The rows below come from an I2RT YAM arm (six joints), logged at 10 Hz.
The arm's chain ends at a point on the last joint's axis. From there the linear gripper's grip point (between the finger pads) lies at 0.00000 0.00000 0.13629 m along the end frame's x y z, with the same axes.
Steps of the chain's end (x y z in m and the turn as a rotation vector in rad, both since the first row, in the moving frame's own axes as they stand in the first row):
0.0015 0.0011 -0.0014 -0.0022 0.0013 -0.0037
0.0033 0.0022 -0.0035 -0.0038 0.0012 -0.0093
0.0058 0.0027 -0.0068 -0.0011 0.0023 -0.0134
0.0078 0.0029 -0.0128 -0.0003 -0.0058 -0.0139
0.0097 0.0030 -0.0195 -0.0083 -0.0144 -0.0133
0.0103 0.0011 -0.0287 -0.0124 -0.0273 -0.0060
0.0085 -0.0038 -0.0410 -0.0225 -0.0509 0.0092
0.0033 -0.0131 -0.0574 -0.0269 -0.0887 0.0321
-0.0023 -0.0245 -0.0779 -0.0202 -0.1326 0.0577
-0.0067 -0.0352 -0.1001 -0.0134 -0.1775 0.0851
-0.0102 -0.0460 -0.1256 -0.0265 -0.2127 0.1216
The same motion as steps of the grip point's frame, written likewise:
0.0017 0.0014 -0.0014 -0.0022 0.0013 -0.0037
0.0035 0.0027 -0.0035 -0.0038 0.0012 -0.0093
0.0061 0.0028 -0.0068 -0.0011 0.0023 -0.0134
0.0070 0.0029 -0.0128 -0.0003 -0.0058 -0.0139
0.0077 0.0041 -0.0195 -0.0083 -0.0144 -0.0133
0.0066 0.0028 -0.0288 -0.0124 -0.0273 -0.0060
0.0016 -0.0008 -0.0412 -0.0225 -0.0509 0.0092
-0.0088 -0.0096 -0.0580 -0.0269 -0.0887 0.0321
-0.0204 -0.0223 -0.0791 -0.0202 -0.1326 0.0577
-0.0308 -0.0344 -0.1023 -0.0134 -0.1775 0.0851
-0.0391 -0.0442 -0.1287 -0.0265 -0.2127 0.1216

